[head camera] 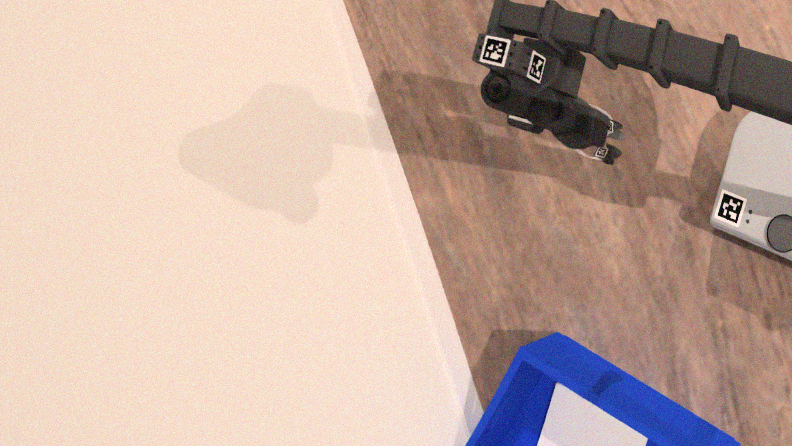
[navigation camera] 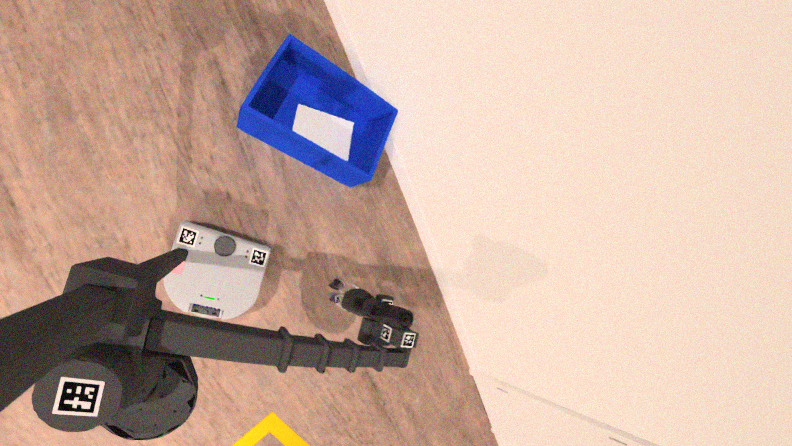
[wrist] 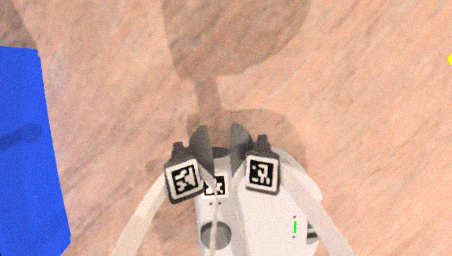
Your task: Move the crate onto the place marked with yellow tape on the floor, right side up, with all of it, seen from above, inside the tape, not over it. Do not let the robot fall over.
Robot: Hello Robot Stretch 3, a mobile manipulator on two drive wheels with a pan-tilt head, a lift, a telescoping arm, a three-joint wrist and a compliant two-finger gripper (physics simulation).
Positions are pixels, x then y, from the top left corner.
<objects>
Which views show my gripper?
The head camera view, the navigation camera view and the wrist view: all of them.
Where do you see my gripper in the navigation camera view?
332,289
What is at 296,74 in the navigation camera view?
A blue crate.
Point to a white sheet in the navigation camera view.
332,133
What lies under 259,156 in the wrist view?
My gripper.
</objects>
